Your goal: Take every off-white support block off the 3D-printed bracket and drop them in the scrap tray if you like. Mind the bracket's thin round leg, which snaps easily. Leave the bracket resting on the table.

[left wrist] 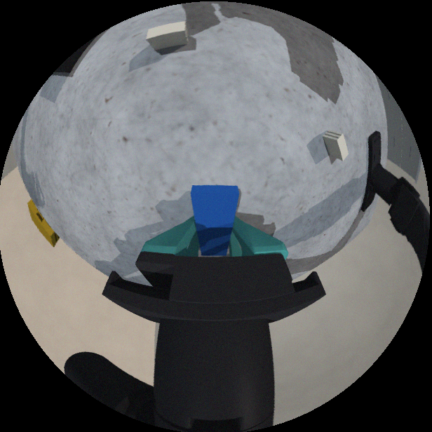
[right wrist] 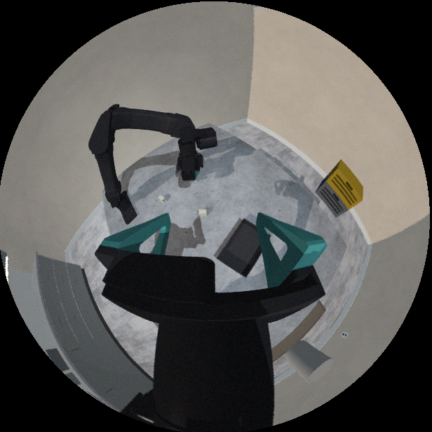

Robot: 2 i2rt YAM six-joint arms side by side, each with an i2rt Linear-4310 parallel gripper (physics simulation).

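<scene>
A blue piece (left wrist: 215,200), seemingly the bracket, is between the fingers of my left gripper (left wrist: 213,217) (right wrist: 196,175), which is shut on it above the table. Its thin leg cannot be made out. One off-white block (left wrist: 167,37) (right wrist: 202,212) lies on the table toward the scrap tray. Another ridged off-white block (left wrist: 337,146) (right wrist: 161,199) lies nearer the left arm's base. The dark scrap tray (left wrist: 74,62) (right wrist: 229,266) stands on the table, partly behind a right finger in the right wrist view. My right gripper (right wrist: 212,217) is open and empty, high above the table.
The left arm (right wrist: 145,119) arches over the far side of the table, with its base (left wrist: 372,172) (right wrist: 128,212) at the table's side. A yellow and grey box (left wrist: 42,222) (right wrist: 345,187) is beyond the table. A grey cone-shaped object (right wrist: 309,360) is at the lower right.
</scene>
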